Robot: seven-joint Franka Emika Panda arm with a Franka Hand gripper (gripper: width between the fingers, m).
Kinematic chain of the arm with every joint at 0, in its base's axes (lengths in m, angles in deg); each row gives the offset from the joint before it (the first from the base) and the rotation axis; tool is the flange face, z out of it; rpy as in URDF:
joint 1: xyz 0 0 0.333 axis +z
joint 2: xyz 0 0 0 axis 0.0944 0.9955 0
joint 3: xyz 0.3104 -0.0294 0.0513 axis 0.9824 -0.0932 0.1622
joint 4: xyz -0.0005 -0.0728 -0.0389 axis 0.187 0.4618 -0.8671
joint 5: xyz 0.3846 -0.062 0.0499 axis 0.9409 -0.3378 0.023
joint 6: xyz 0 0 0 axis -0.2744 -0.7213 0.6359
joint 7: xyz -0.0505 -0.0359 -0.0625 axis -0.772 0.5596 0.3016
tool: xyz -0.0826 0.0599 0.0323 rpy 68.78 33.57 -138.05
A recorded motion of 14 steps. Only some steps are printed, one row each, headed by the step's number.
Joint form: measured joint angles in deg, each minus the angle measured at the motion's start. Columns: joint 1, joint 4, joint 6, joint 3, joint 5, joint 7, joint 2.
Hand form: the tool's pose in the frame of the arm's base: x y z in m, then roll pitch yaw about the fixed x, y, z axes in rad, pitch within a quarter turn. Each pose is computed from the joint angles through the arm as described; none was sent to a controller.
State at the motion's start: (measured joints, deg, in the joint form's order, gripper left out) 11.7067 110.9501 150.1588 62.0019 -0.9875 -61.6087 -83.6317
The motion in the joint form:
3: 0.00 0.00 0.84 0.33 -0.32 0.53 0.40
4: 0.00 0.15 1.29 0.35 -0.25 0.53 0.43
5: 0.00 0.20 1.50 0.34 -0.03 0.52 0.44
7: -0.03 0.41 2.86 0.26 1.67 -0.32 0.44
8: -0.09 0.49 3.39 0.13 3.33 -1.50 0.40
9: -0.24 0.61 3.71 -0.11 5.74 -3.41 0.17
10: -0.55 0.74 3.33 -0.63 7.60 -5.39 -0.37
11: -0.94 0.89 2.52 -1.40 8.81 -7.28 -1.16
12: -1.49 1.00 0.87 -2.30 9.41 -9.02 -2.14
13: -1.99 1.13 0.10 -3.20 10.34 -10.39 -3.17
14: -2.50 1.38 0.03 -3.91 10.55 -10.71 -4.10
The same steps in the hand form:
3: 0.5173 0.0763 0.3983 -2.9561 -0.2043 0.7523
4: 0.5175 0.0762 0.3975 -2.9591 -0.2075 0.7504
5: 0.5177 0.0761 0.3974 -2.9585 -0.2109 0.7470
7: 0.5194 0.0750 0.3980 -2.9565 -0.2401 0.7349
8: 0.5203 0.0737 0.3988 -2.9479 -0.2629 0.7295
9: 0.5207 0.0709 0.4008 -2.9332 -0.2944 0.7239
10: 0.5200 0.0643 0.4045 -2.9200 -0.3194 0.7215
11: 0.5183 0.0549 0.4096 -2.9113 -0.3388 0.7224
12: 0.5150 0.0436 0.4154 -2.9001 -0.3490 0.7270
13: 0.5127 0.0322 0.4228 -2.8953 -0.3701 0.7195
14: 0.5107 0.0213 0.4290 -2.9001 -0.3833 0.7037

